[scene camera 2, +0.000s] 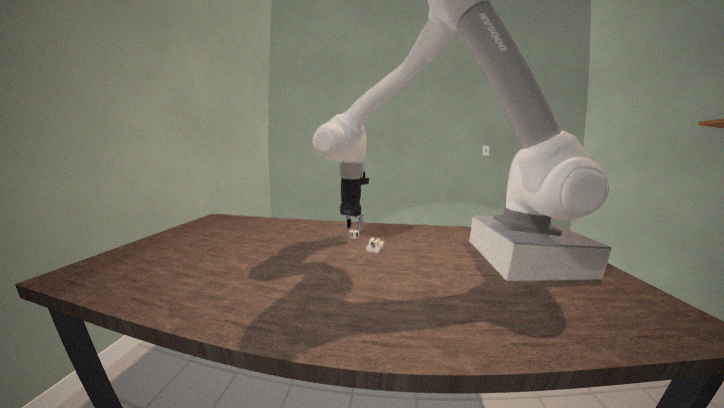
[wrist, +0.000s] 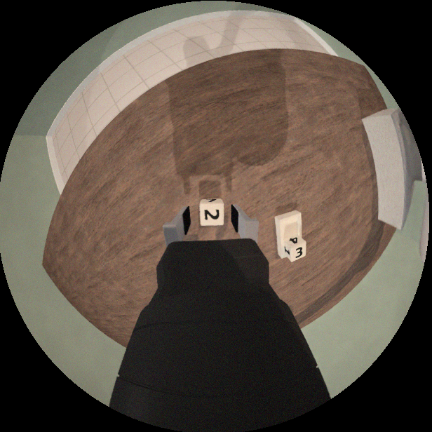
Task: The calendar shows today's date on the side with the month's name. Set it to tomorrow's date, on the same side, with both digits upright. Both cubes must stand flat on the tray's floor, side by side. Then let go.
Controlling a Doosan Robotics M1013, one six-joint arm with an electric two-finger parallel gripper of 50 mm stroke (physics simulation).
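Places are measured from the arm's base along level axes (x ahead, y left, z up), in metres.
Pixels of known places: gripper, fingertip midpoint: (scene camera 2: 354, 228); arm's base, origin of the base link: (scene camera 2: 524, 226).
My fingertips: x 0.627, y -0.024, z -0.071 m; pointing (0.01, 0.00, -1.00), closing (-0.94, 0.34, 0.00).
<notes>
Ahead of a thing's pixels: the offset from my fingertips to its middle. "spot": to the spot under its first point. Level surfaces: height alone.
A white cube {0.001 m back, 0.003 m left, 0.020 m down} (scene camera 2: 354, 234) (wrist: 211, 214) with black digits lies on the table outside the tray. In the wrist view its top face shows a 2, turned sideways, and part of another digit shows at its far edge. My gripper (scene camera 2: 354, 224) (wrist: 210, 213) is open and points down above this cube, its fingers to either side of it in the wrist view. The small cream tray {spot: 0.115 m back, 0.128 m left, 0.027 m down} (scene camera 2: 375, 250) (wrist: 279, 231) stands to the right. A second white cube {0.105 m back, 0.109 m left, 0.010 m down} (scene camera 2: 373, 243) (wrist: 296, 250) is at the tray's near end in the wrist view, showing a 3. The month's name is not readable.
The wooden table {0.035 m down} (scene camera 2: 227, 304) (wrist: 125, 200) carries the cubes and tray. The arm's pale base block (scene camera 2: 557, 263) (wrist: 387, 170) stands at the right, beyond the tray. A beige tiled floor (wrist: 135, 75) shows past the table's edge in the wrist view.
</notes>
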